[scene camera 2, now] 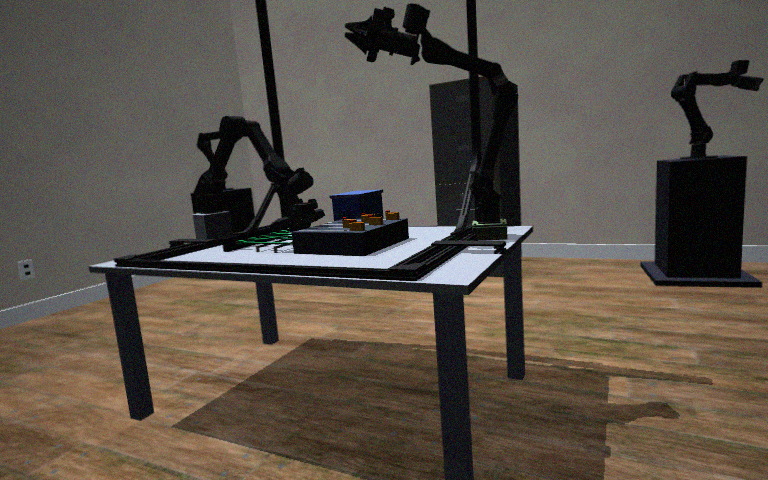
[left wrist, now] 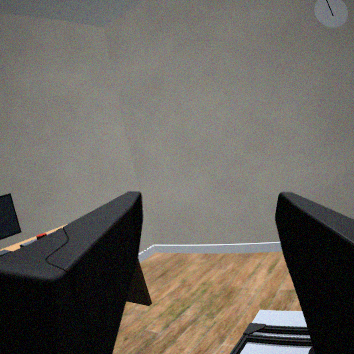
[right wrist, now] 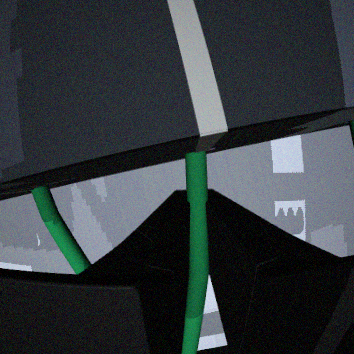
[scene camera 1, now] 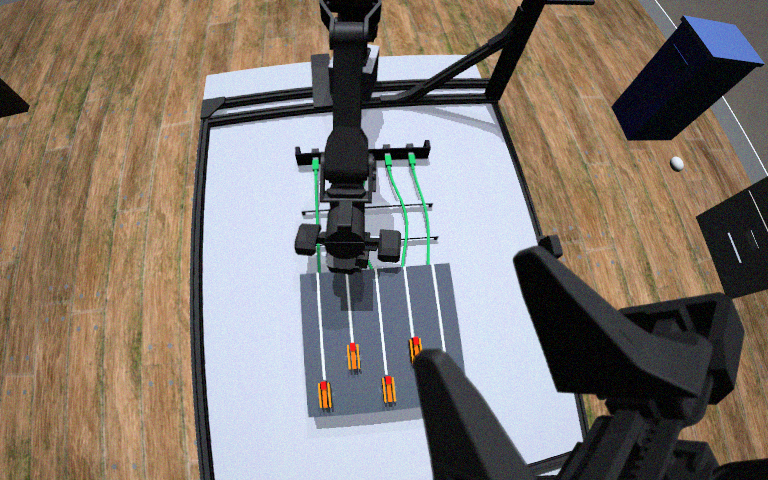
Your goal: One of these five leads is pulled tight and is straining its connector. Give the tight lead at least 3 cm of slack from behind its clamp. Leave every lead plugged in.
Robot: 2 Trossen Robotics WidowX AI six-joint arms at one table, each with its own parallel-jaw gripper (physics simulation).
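Where they show: left gripper, between the fingertips: [scene camera 2: 344, 29] [left wrist: 210, 205] [scene camera 1: 482, 295]; right gripper, between the fingertips: [right wrist: 193, 202]; left arm's base, origin of its link: [scene camera 2: 489, 222]; right arm's base, origin of its link: [scene camera 2: 211, 212].
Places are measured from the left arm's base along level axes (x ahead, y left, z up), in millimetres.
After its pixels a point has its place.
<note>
Several green leads run from a black bar [scene camera 1: 401, 152] @(x 773, y -137, z -19 mm) at the back, over two thin rails [scene camera 1: 417, 206] @(x 646, y -120, z -30 mm), to a grey block [scene camera 1: 430, 286] [scene camera 2: 349, 242]. There they go on as white lines to orange connectors [scene camera 1: 354, 357] @(x 403, y 115, z 43 mm) [scene camera 2: 356, 225] @(x 361, y 194, z 35 mm). The two leads on the right [scene camera 1: 404, 210] @(x 641, y -87, z -21 mm) curve loosely; the leftmost one [scene camera 1: 316, 200] @(x 727, y 74, z -20 mm) runs straight. My right gripper [scene camera 1: 346, 268] @(x 566, y 62, z -37 mm) [scene camera 2: 308, 214] [right wrist: 193, 202] @(x 566, y 62, z -37 mm) is low at the block's back edge, shut on the second green lead [right wrist: 197, 232] @(x 572, y 60, z -19 mm), which runs straight into the block. My left gripper [scene camera 1: 477, 305] @(x 376, y 85, z 578 mm) [scene camera 2: 358, 33] @(x 376, y 85, z 578 mm) [left wrist: 210, 205] @(x 376, y 85, z 578 mm) is open and empty, high above the table.
A black frame [scene camera 1: 201, 238] @(x 744, y 332, z -40 mm) rims the white table. A blue box [scene camera 2: 355, 204] stands behind the block. A dark cabinet [scene camera 2: 454, 152] stands behind the left arm's base. The left gripper's finger hides the fifth connector in scene camera 1.
</note>
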